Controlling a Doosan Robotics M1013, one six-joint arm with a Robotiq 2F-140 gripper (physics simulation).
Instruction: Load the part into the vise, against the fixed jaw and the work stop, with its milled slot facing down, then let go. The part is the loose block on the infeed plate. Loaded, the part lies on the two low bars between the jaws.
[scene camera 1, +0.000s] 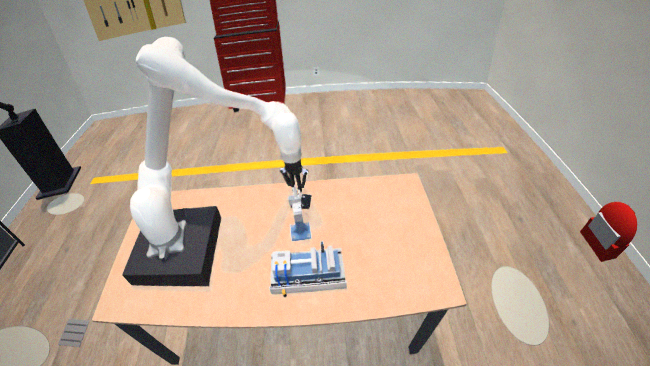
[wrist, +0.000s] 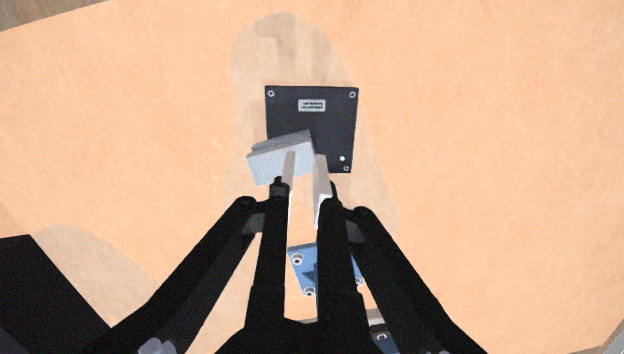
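Pixels of known places: gripper, between the fingertips: (scene camera 1: 298, 196) (wrist: 304, 166); arm's base, origin of its link: (scene camera 1: 167, 239).
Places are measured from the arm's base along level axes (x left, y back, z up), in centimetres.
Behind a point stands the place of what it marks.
The part, a light grey block (scene camera 1: 295, 204) (wrist: 266, 167), lies tilted across the near left corner of the dark infeed plate (scene camera 1: 307, 200) @(x 15.1, y -67.6, z -8.0 cm) (wrist: 335, 114) @(x 16.9, y -67.5, z -8.0 cm). My gripper (scene camera 1: 295, 192) @(x 14.6, y -63.3, z -3.3 cm) (wrist: 304, 166) @(x 14.6, y -63.3, z -3.3 cm) hangs just above the block, pointing down. Its fingers stand close together with only a narrow gap, and nothing is held between them. In the wrist view the left finger pad crosses in front of the block's face. The blue and grey vise (scene camera 1: 307, 267) @(x -26.1, y -59.3, z -2.8 cm) stands nearer the table's front edge, with its jaws apart and nothing between them.
A blue base with an upright grey post (scene camera 1: 300, 233) @(x -5.5, y -60.2, z -6.5 cm) (wrist: 304, 266) @(x -1.4, y -57.8, z -7.8 cm) stands between the infeed plate and the vise. The arm's black pedestal (scene camera 1: 195, 255) @(x -12.4, y -14.4, z 0.9 cm) sits on the left of the table. A red tool cabinet (scene camera 1: 250, 51) stands at the back wall.
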